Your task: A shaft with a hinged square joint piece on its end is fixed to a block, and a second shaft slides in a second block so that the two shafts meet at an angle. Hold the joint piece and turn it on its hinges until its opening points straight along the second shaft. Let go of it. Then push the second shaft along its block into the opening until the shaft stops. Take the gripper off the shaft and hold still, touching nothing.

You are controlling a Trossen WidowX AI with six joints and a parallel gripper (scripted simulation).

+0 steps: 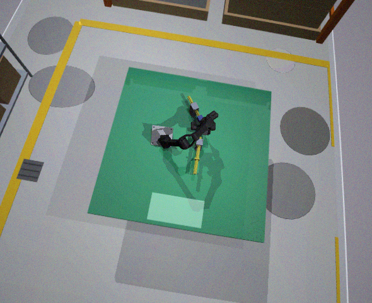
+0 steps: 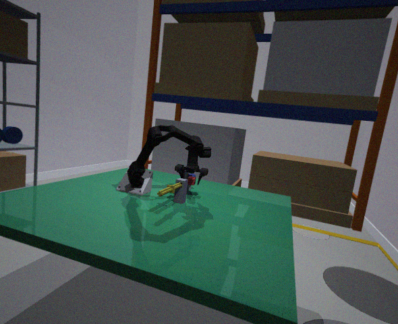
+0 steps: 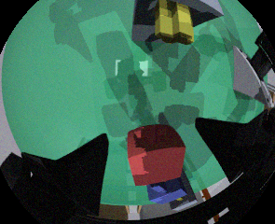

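The red square joint piece lies 20 mm to the left of my gripper tip and 20 mm above it.
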